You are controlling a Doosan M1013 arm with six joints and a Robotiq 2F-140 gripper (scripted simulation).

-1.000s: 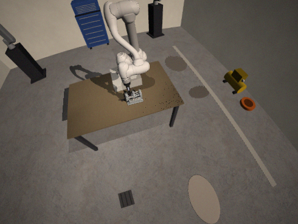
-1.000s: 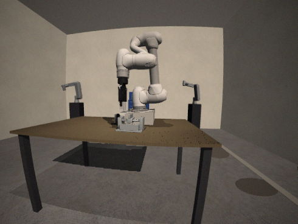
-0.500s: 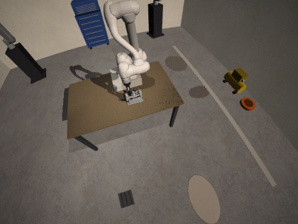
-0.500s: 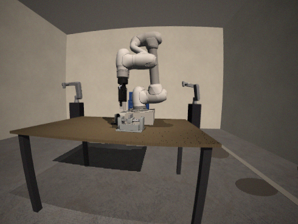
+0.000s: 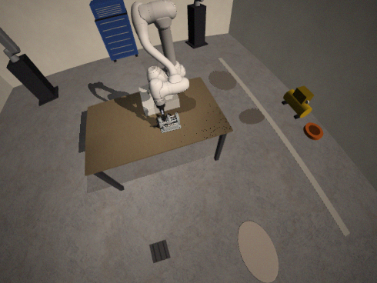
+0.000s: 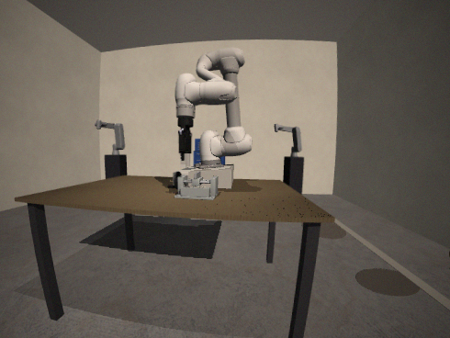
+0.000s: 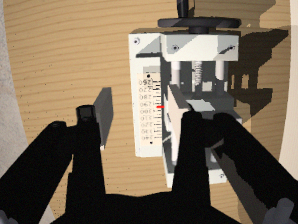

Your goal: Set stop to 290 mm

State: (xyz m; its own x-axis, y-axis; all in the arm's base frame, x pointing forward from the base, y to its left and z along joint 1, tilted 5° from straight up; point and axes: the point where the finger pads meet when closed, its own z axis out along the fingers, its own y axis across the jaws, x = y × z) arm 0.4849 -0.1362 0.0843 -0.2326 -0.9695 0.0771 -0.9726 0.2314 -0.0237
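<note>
The black handwheel handle lies 15 cm below my hand, 8 cm to the right of it and 8 cm behind it. Also, from my hand: grey stop fixture (10 cm below, 5 cm to the left, 5 cm behind).
</note>
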